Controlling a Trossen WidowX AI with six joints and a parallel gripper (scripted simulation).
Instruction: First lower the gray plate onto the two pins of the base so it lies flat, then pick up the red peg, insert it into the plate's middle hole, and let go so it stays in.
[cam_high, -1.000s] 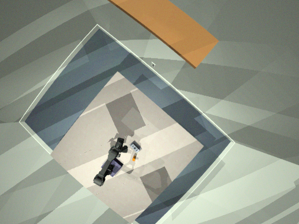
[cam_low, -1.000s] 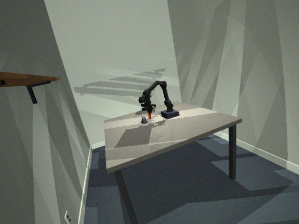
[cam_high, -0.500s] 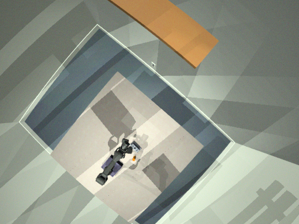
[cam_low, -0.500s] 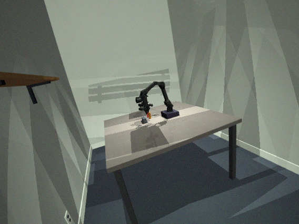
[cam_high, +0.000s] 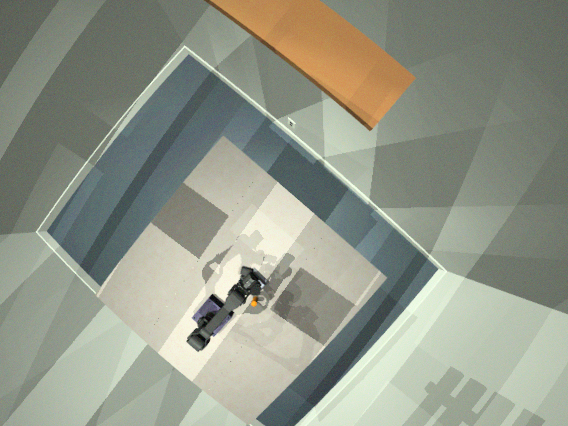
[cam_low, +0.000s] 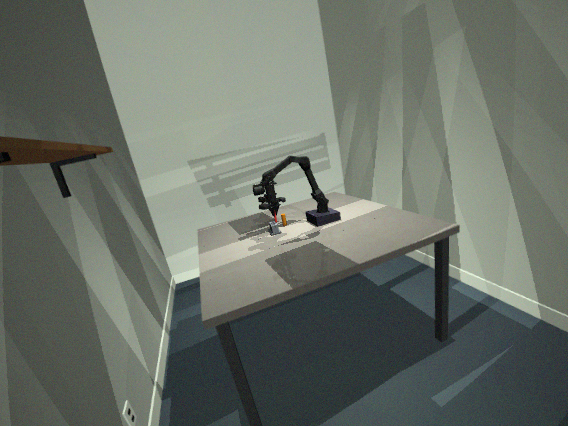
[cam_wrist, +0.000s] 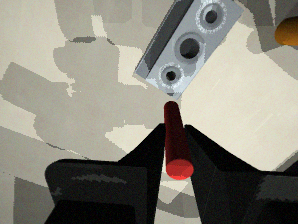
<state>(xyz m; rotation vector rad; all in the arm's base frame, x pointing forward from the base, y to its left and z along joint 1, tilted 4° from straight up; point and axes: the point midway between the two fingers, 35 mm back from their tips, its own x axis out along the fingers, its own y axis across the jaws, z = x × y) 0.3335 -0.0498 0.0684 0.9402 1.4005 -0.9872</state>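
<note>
My gripper tip is now 70 mm above the gray plate and 50 mm to the left of it. Round my gripper tip: red peg right at my gripper tip; orange object 110 mm to the right, 100 mm behind, 80 mm below.
</note>
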